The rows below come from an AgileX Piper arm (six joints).
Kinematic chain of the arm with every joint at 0, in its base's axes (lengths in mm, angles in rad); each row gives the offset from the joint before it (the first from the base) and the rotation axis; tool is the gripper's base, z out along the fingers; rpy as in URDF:
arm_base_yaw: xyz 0 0 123 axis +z
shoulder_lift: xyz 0 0 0 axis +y
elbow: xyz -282.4 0 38.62 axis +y
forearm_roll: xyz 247.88 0 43.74 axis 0.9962 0 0.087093
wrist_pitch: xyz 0 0 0 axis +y
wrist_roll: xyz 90.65 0 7.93 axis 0.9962 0 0.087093
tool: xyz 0 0 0 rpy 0 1.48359 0
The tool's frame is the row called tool.
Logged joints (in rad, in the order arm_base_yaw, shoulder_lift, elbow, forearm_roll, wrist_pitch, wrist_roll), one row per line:
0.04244 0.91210 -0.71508 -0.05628 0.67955 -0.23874
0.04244 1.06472 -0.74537 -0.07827 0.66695 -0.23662
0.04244 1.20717 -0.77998 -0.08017 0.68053 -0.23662
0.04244 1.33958 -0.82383 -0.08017 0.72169 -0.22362
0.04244 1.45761 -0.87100 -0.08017 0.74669 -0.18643
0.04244 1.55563 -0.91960 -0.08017 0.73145 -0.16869
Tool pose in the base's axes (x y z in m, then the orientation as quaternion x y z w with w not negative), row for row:
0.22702 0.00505 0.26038 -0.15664 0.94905 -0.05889 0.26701
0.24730 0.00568 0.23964 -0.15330 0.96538 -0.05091 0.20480
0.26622 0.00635 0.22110 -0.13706 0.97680 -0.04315 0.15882
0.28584 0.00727 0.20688 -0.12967 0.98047 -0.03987 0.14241
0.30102 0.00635 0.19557 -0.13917 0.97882 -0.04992 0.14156
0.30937 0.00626 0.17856 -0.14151 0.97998 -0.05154 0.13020
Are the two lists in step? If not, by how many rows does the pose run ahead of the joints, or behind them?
The pose runs 2 rows ahead of the joints: the pose in row i belongs to the joints in row i + 2.
